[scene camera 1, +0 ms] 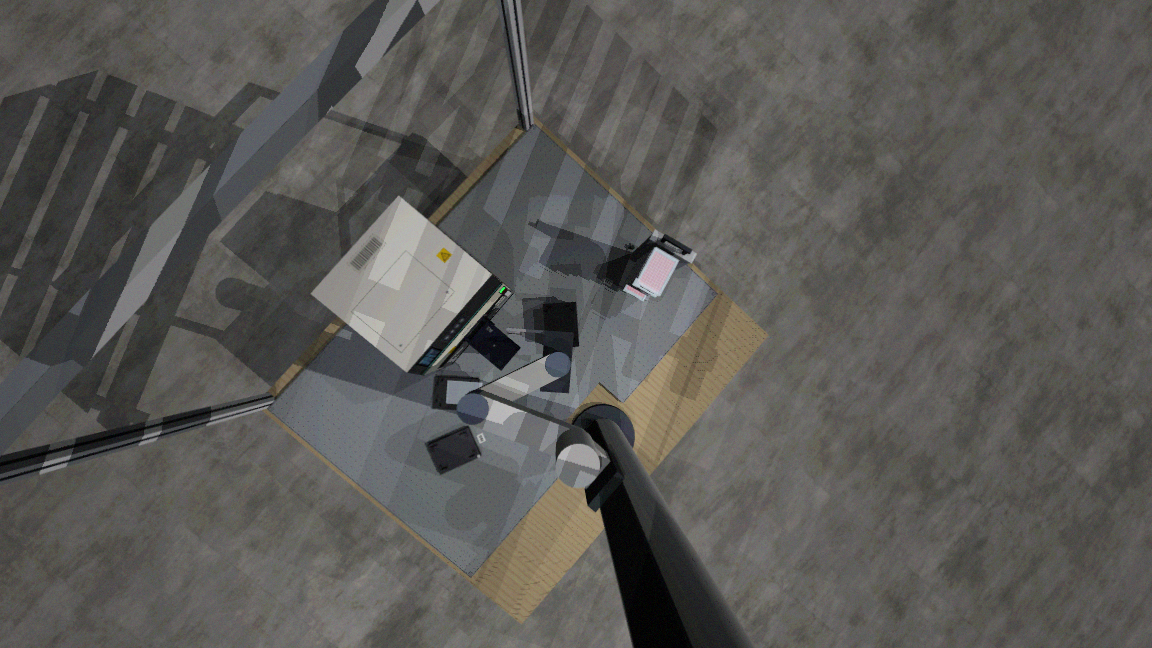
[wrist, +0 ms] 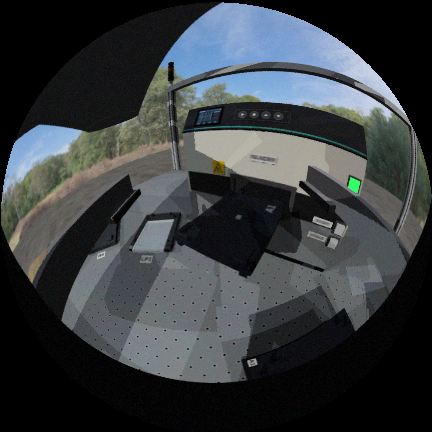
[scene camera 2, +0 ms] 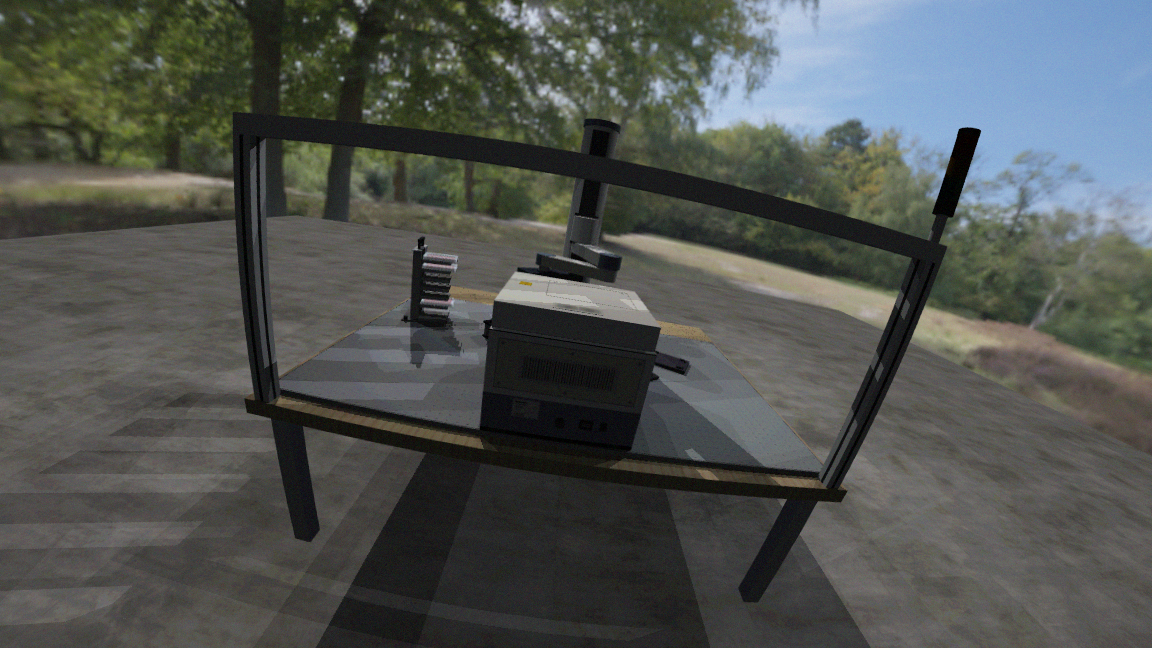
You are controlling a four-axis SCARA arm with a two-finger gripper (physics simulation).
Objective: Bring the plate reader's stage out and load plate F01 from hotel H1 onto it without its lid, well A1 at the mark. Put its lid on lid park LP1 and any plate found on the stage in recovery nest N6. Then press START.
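Observation:
The reader has its dark stage out in front; no plate shows on it. My gripper is open and empty, its fingers either side of the stage in the wrist view. A clear lid lies on the dark lid park LP1. Nest N6 shows no plate; the left finger partly hides it in the wrist view. Hotel H1 holds several plates; which is F01 cannot be told.
Another dark nest stands near the stage. Two small pale buttons with unreadable labels are right of the stage. A green light glows on the reader. The arm's column and the frame rise from the table.

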